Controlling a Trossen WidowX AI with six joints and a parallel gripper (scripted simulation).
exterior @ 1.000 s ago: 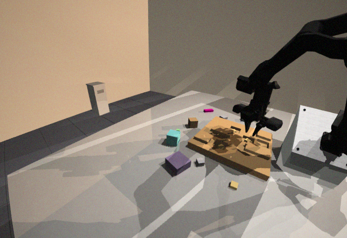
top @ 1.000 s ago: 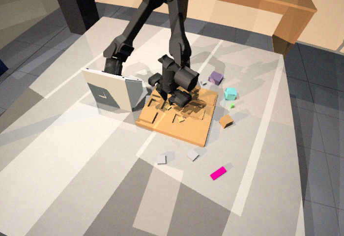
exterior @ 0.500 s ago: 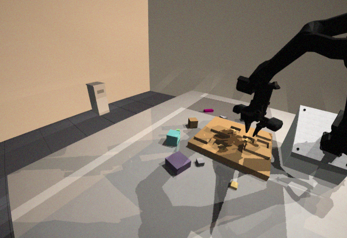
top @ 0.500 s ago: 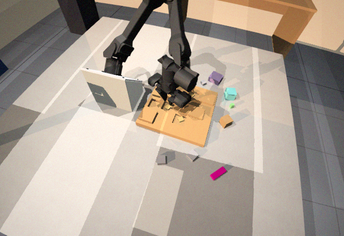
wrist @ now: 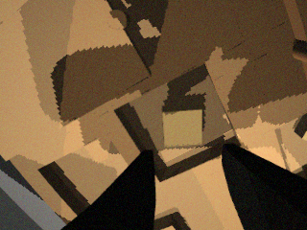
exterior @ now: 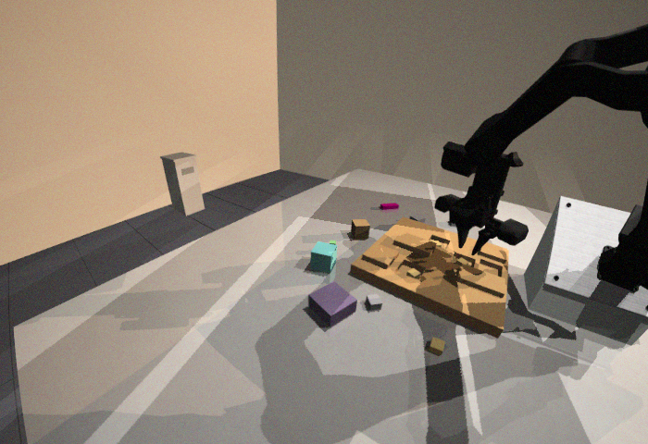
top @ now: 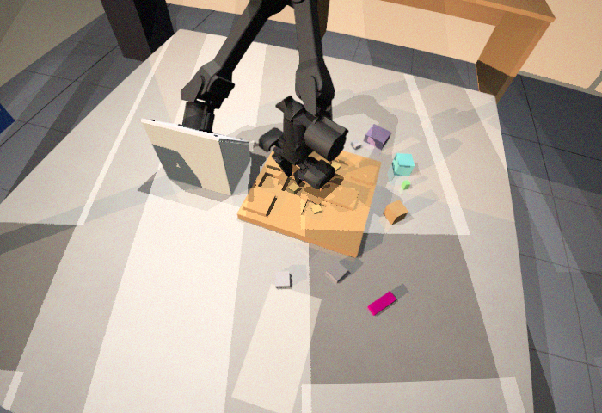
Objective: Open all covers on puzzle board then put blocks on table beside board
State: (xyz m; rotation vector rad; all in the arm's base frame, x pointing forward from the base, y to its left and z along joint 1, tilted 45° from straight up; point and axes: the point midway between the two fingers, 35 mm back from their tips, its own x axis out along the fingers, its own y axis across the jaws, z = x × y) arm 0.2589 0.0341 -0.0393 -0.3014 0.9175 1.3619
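Now: gripper tip 5 cm short of the puzzle board, 3 cm above it and 1 cm to the right of it. The rest, counted from my gripper tip: grey tile 23 cm to the right, 6 cm ahead, 4 cm below; then brown cube 26 cm ahead, 3 cm below, 2 cm to the left; then small grey cube 22 cm to the left, 11 cm ahead, 4 cm below.
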